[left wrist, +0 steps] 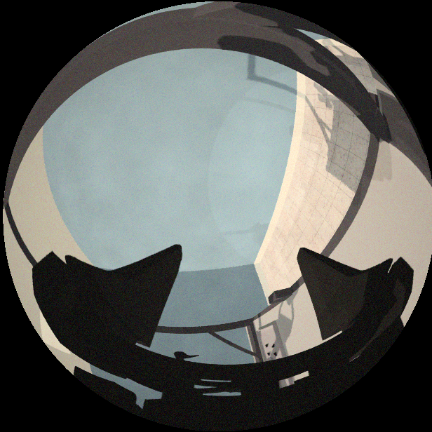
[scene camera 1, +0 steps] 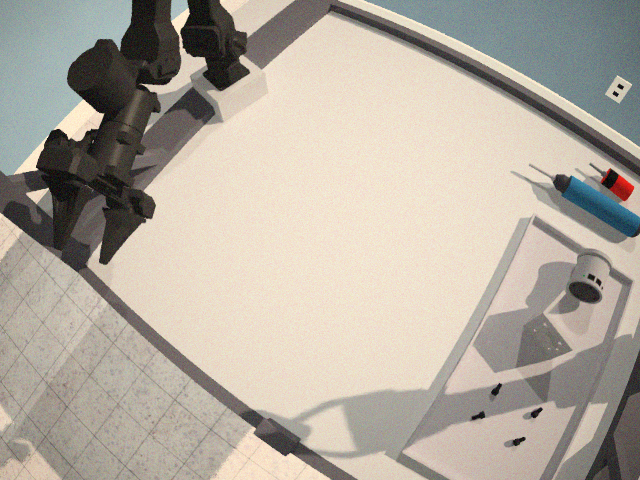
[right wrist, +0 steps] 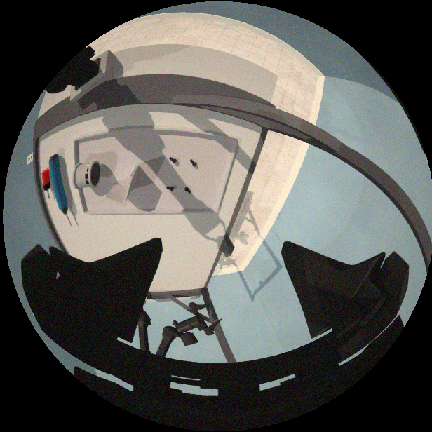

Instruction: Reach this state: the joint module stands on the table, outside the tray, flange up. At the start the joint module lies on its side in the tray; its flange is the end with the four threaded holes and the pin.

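Where they show: left gripper, fingertip midpoint: [scene camera 1: 82, 257]; left arm's base, origin of the base link: [scene camera 1: 226, 73].
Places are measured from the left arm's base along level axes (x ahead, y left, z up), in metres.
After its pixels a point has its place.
Observation:
The grey-white joint module [scene camera 1: 590, 269] @(x 0.658, y 0.178, z 0.006 m) [right wrist: 84, 175] lies on its side in the tray [scene camera 1: 487, 289] [right wrist: 150, 214], near one short end. One dark round end faces along the tray toward the other parts; the threaded holes and pin of the flange cannot be made out. My left gripper [scene camera 1: 82, 255] @(x 0.241, y -0.341, z 0.143 m) [left wrist: 243, 253] is open and empty, over the table's left edge in the scene view, far from the tray. My right gripper [right wrist: 223, 247] is open and empty; the module is seen beyond it, at the left of the right wrist view.
In the tray lie a grey angular part [scene camera 1: 542, 338] @(x 0.668, y 0.051, z -0.018 m) and several black screws [scene camera 1: 536, 412] @(x 0.741, y -0.024, z -0.042 m) [right wrist: 193, 163]. A blue tool [scene camera 1: 599, 206] @(x 0.613, y 0.308, z -0.020 m) [right wrist: 58, 184] and a smaller red tool [scene camera 1: 617, 184] @(x 0.617, y 0.387, z -0.026 m) [right wrist: 46, 178] lie beside the tray's module end. Dark rails edge the table.

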